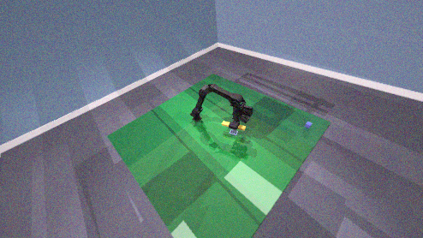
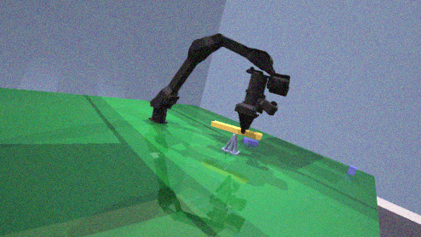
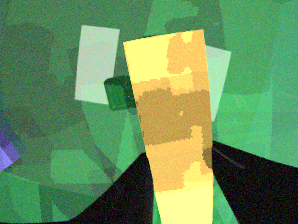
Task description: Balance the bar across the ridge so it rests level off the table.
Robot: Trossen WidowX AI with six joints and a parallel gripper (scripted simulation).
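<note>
My gripper tip is now 30 mm past the orange bar and 10 mm to the left of it. Round my gripper tip: violet block 190 mm to the left, 70 mm below, 70 mm behind; blue cube 410 mm to the left, 360 mm ahead, 60 mm below.
</note>
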